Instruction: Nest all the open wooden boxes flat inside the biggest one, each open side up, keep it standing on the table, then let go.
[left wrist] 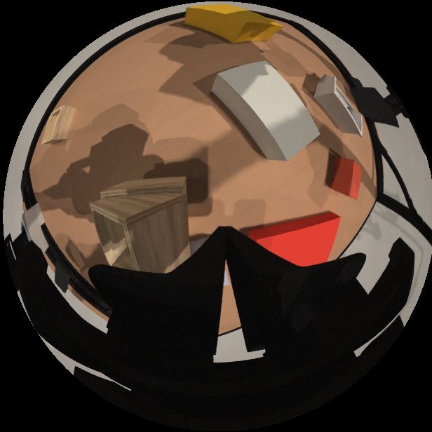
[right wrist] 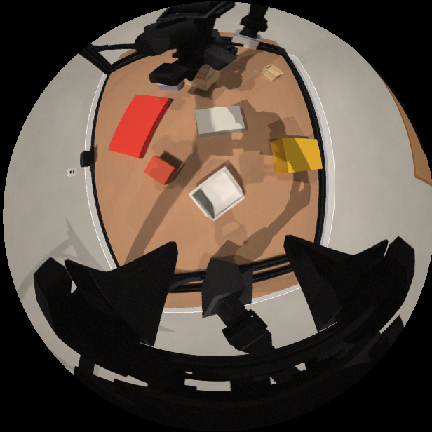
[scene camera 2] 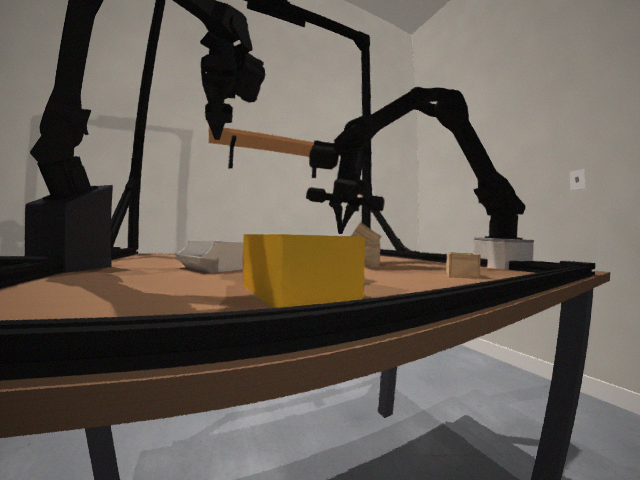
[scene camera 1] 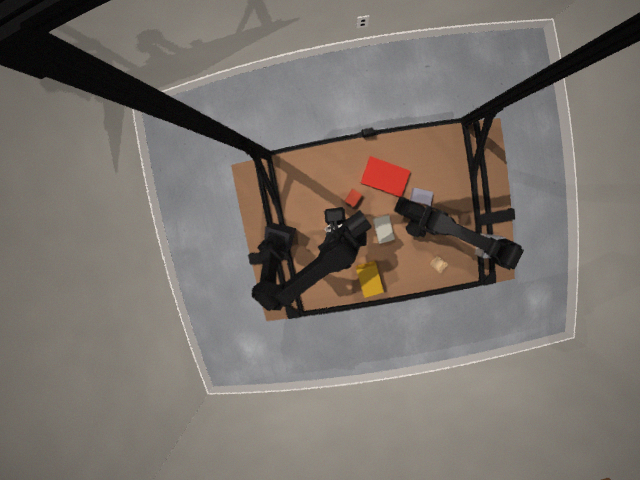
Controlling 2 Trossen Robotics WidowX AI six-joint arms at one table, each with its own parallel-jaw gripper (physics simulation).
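Places are measured from the left arm's base along level axes (x ahead, y left, z up), in millimetres.
Pixels of known places: left gripper, between the fingertips: (scene camera 2: 340,233); right gripper, between the fingertips: (scene camera 2: 216,129); left arm's base, origin of its link: (scene camera 2: 503,238); right arm's base, origin of its link: (scene camera 2: 71,193) (scene camera 1: 276,240).
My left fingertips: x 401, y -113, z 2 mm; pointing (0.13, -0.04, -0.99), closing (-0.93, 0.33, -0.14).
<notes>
For each thing: its middle in the pictures, then the offset to it from my left fingertips.
- small wooden box, middle of its body: (scene camera 2: 462,264) (scene camera 1: 438,264) 176 mm back, 220 mm left, 54 mm down
- larger wooden box, middle of its body: (scene camera 2: 364,253) 60 mm back, 15 mm left, 46 mm down
- grey box, middle of its body: (scene camera 1: 383,228) 93 mm ahead, 88 mm left, 54 mm down
- yellow box, middle of its body: (scene camera 2: 295,264) (scene camera 1: 369,279) 127 mm ahead, 311 mm left, 42 mm down
- red slab, middle of its body: (scene camera 1: 385,176) 107 mm ahead, 132 mm right, 61 mm down
- small red box, middle of its body: (scene camera 1: 353,197) 236 mm ahead, 30 mm right, 52 mm down
- lavender block, middle of its body: (scene camera 1: 421,196) 55 mm back, 67 mm right, 56 mm down
A small wooden box (scene camera 1: 438,264) (scene camera 2: 463,265) (left wrist: 60,125) (right wrist: 271,72) lies apart from the others. A larger wooden box (scene camera 2: 371,253) (left wrist: 160,235) (right wrist: 202,80) has an opening facing sideways in the left wrist view. Another wooden part (left wrist: 145,186) shows against its far side; whether it is a separate box is unclear. The left arm hides them in scene camera 1. My left gripper (scene camera 2: 340,229) (left wrist: 224,232) is shut and empty, close to the larger wooden box. My right gripper (scene camera 2: 217,136) (right wrist: 231,245) is open and empty, high above the table.
A white open box (left wrist: 337,105) (right wrist: 218,192) lies near a grey box (scene camera 1: 384,229) (left wrist: 265,110) (right wrist: 220,121). A yellow box (scene camera 1: 370,279) (scene camera 2: 320,268) (left wrist: 220,22), a red slab (scene camera 1: 385,176) (right wrist: 139,125), a small red box (scene camera 1: 353,198) (right wrist: 160,170) and a lavender block (scene camera 1: 421,196) surround them.
</notes>
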